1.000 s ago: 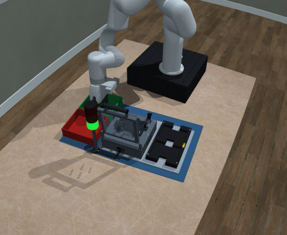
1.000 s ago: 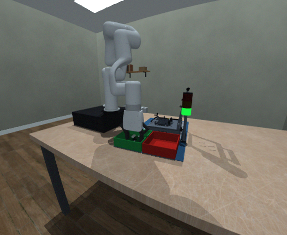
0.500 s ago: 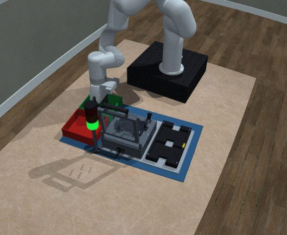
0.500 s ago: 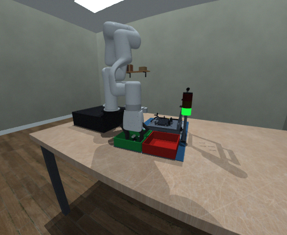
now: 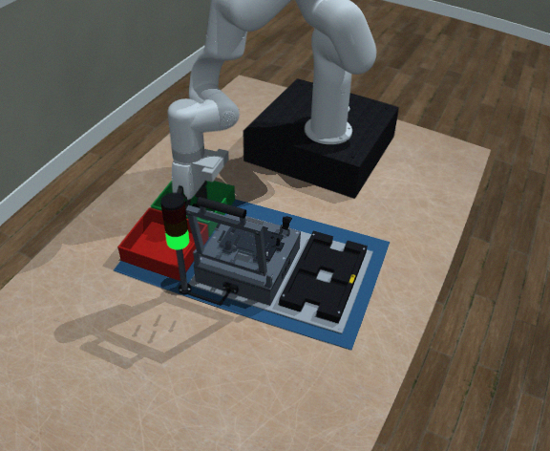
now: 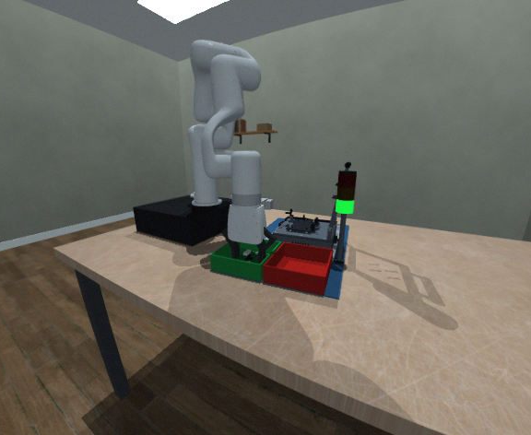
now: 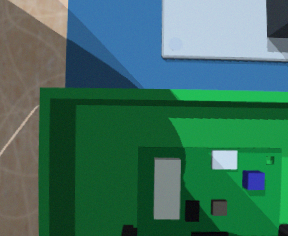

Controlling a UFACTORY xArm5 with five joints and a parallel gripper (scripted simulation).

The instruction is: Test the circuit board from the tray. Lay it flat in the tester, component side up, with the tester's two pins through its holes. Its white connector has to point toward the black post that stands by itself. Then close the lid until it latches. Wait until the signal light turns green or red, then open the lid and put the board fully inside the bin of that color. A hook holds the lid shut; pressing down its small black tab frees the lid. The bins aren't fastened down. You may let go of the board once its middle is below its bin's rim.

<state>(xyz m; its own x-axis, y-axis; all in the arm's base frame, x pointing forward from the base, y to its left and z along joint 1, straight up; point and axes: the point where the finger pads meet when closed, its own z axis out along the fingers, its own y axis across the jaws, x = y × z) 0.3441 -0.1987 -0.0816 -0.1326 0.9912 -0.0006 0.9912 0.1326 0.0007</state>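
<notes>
My hand is right at the green bin. Also, from my hand: green circuit board: 1 cm below; then red bin: 15 cm ahead, 2 cm to the left; then black latch: 1 cm ahead, 26 cm to the left, 7 cm above.
</notes>
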